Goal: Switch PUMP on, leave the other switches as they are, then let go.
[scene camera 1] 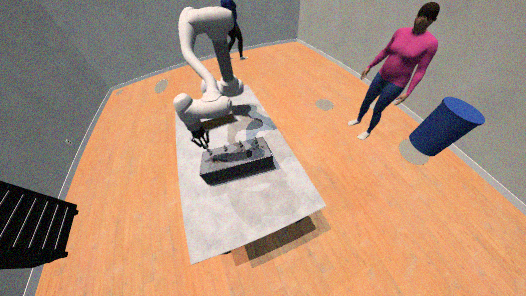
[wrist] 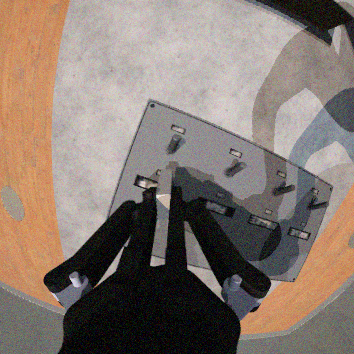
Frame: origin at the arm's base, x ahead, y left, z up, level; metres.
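Where they show: gripper, fingertip midpoint: (scene camera 1: 207, 150) (wrist: 166, 179).
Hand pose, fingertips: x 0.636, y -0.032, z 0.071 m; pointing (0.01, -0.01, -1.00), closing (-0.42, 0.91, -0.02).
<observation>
Things, the pixels of their top centre, and the offset from my fingertips. "pt": a spot on its surface instead. Level surfaces: height alone.
- dark lever at its top centre: (wrist: 172, 146) 0.036 m back, 0.009 m right, 0.041 m down
- leftmost label plate at a spot on its surface: (wrist: 142, 180) pt 0.046 m ahead, 0.032 m right, 0.057 m down
- pale table at its surface level: 0.167 m down
The grey switch box (scene camera 1: 236, 173) (wrist: 200, 136) lies on the table, with a row of small levers on its top panel. In the wrist view there is a dark lever (wrist: 175, 144) at the left, a second (wrist: 234, 168), a third (wrist: 283, 189) and a fourth (wrist: 318, 204) at the right. Label plates lie below them; their words are too blurred to read, so I cannot tell which switch is PUMP or how each is set. My gripper (scene camera 1: 204, 144) (wrist: 166, 179) is shut and empty, its fingertips over the left end of the panel, near the leftmost label plate (wrist: 142, 180). Contact cannot be made out.
The pale table (scene camera 1: 250, 215) carries the box. A person in pink (scene camera 1: 404, 52) stands at the right, near a tilted blue barrel (scene camera 1: 442, 131). Another person (scene camera 1: 237, 37) is partly hidden behind the arm. A black slatted object (scene camera 1: 32, 225) stands at the left.
</observation>
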